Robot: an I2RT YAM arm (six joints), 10 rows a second.
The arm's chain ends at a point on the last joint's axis. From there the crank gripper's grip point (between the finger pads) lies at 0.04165 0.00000 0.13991 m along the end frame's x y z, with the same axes.
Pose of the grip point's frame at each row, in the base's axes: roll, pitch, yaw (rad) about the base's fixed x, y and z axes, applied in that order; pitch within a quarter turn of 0, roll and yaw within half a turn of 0; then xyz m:
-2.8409 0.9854 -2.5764 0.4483 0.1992 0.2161
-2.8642 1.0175 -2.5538 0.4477 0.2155 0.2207
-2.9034 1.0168 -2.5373 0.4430 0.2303 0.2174
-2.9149 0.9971 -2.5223 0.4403 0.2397 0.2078
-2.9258 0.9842 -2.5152 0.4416 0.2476 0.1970
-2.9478 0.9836 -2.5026 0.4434 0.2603 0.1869
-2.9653 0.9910 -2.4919 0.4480 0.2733 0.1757
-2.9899 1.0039 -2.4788 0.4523 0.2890 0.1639
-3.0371 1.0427 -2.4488 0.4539 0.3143 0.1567
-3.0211 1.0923 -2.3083 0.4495 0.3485 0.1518
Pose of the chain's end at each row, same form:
-2.8409 0.9854 -2.5764 0.3515 0.1869 0.3247
-2.8642 1.0175 -2.5538 0.3494 0.1960 0.3268
-2.9034 1.0168 -2.5373 0.3471 0.2042 0.3243
-2.9149 0.9971 -2.5223 0.3472 0.2120 0.3168
-2.9258 0.9842 -2.5152 0.3505 0.2187 0.3073
-2.9478 0.9836 -2.5026 0.3541 0.2275 0.2976
-2.9653 0.9910 -2.4919 0.3596 0.2369 0.2860
-2.9899 1.0039 -2.4788 0.3650 0.2476 0.2733
-3.0371 1.0427 -2.4488 0.3682 0.2622 0.2628
-3.0211 1.0923 -2.3083 0.3670 0.2827 0.2527

